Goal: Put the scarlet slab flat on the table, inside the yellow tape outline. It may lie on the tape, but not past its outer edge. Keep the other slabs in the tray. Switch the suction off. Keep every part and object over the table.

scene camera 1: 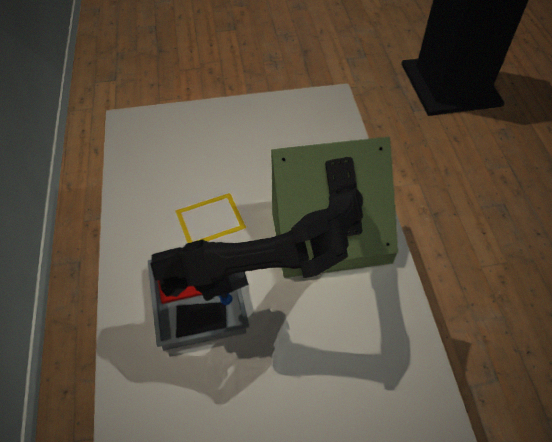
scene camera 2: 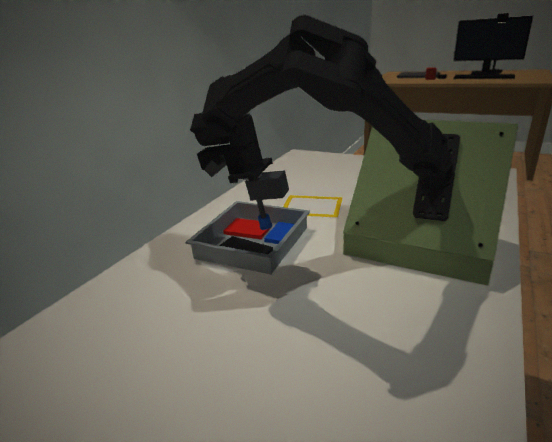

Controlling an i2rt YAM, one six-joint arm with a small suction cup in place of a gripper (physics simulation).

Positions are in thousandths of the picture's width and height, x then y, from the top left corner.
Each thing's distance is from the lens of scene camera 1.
black slab (scene camera 1: 347,723): 1.35 m
